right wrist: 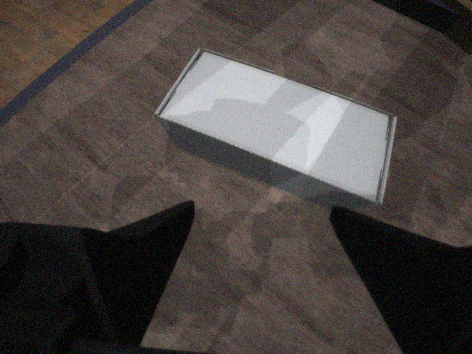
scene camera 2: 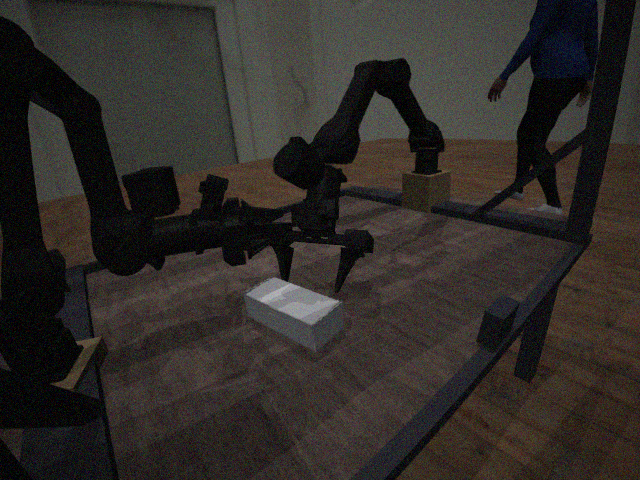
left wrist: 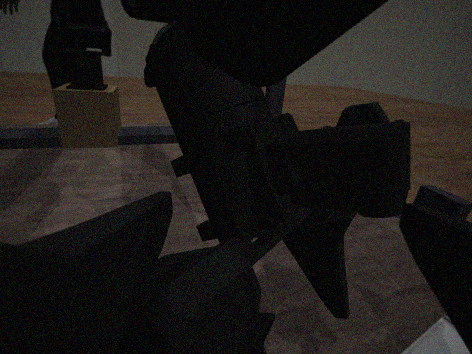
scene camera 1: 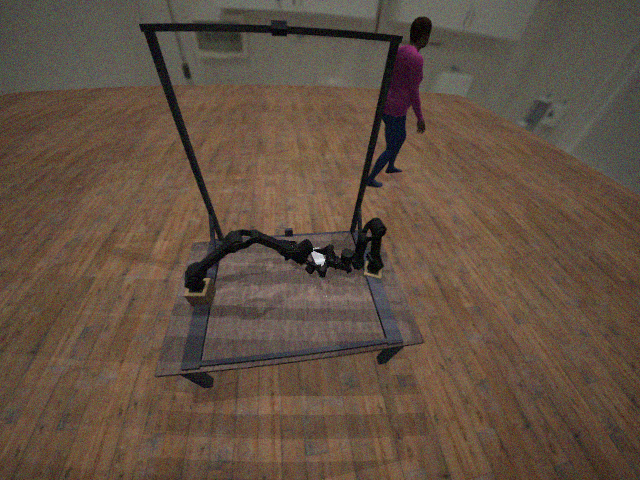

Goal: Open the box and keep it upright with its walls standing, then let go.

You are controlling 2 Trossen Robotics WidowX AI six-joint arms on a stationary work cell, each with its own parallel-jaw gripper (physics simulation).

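Where they show: left gripper, fingertip midpoint: (scene camera 2: 287, 219) (left wrist: 284, 208) (scene camera 1: 311, 256); right gripper, fingertip midpoint: (right wrist: 262, 210) (scene camera 2: 309, 289); left arm's base, origin of the base link: (scene camera 2: 49, 367) (scene camera 1: 373, 269); right arm's base, origin of the base link: (scene camera 2: 426, 172) (left wrist: 88, 87) (scene camera 1: 197, 286).
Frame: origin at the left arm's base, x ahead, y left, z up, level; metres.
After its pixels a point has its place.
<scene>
A white rectangular box (scene camera 2: 294, 305) @[z 0.017, x 0.329, y -0.003 m] (right wrist: 277, 123) @[z 0.016, x 0.331, y 0.025 m] (scene camera 1: 317, 258) @[z 0.016, x 0.329, y 0.032 m] lies flat on the wooden table (scene camera 2: 223, 405) @[z -0.027, x 0.220, y -0.103 m], and its lid is closed. My right gripper (scene camera 2: 314, 273) @[z -0.003, x 0.366, y 0.064 m] (right wrist: 262, 210) @[z -0.003, x 0.366, y 0.064 m] is open and empty. Its fingers point down just behind the box, apart from it. My left gripper (scene camera 2: 270, 230) is open and empty. It reaches in level from the left, behind the box and close to the right gripper. In the left wrist view the right gripper's body (left wrist: 256, 182) @[z 0.110, x 0.373, y 0.113 m] fills the middle and the box is hidden.
A dark rail (scene camera 2: 461, 381) @[z -0.027, x 0.484, y -0.166 m] with a small block (scene camera 2: 496, 321) @[z 0.022, x 0.545, y -0.143 m] runs along the table's edge. Beige arm mounts (scene camera 2: 426, 190) @[z 0.040, x 0.793, y 0.377 m] (scene camera 1: 199, 292) stand at the table's sides. A tall frame (scene camera 1: 180, 124) @[z 0.694, x 0.941, y 0.062 m] rises behind it. A person (scene camera 1: 404, 95) (scene camera 2: 537, 95) walks past on the floor.
</scene>
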